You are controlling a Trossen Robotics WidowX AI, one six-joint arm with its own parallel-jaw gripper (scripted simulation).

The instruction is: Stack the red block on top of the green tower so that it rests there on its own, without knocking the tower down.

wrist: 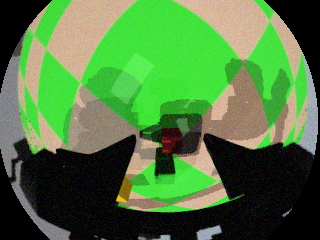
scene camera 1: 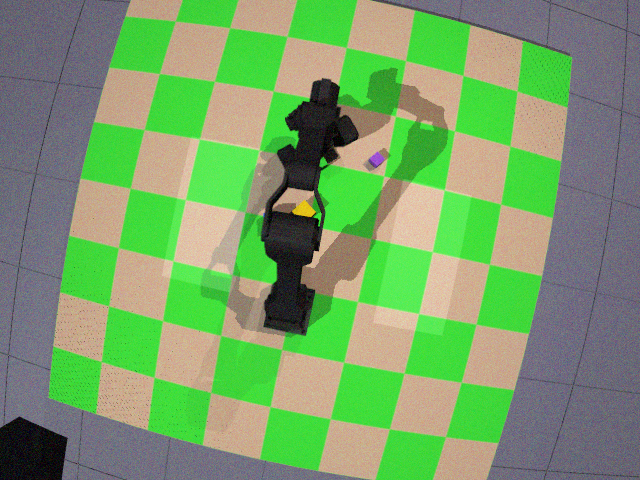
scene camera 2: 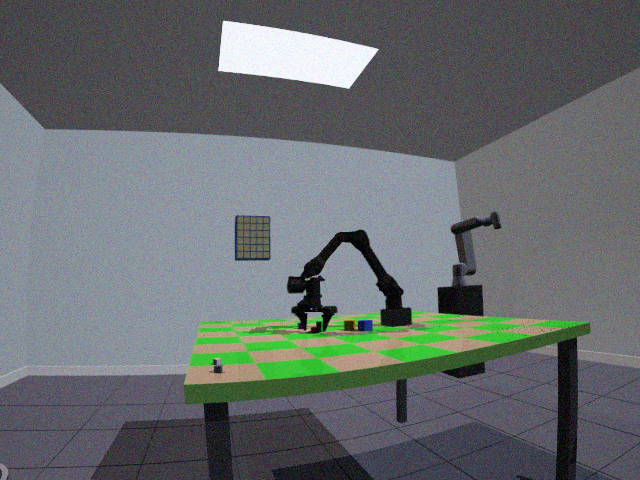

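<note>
Scene camera 1 shows the gripper (scene camera 1: 318, 153), and it's open and holding nothing. You get the gripper in scene camera 2 too (scene camera 2: 314, 331), and the wrist view has it as well (wrist: 170, 137).
</note>
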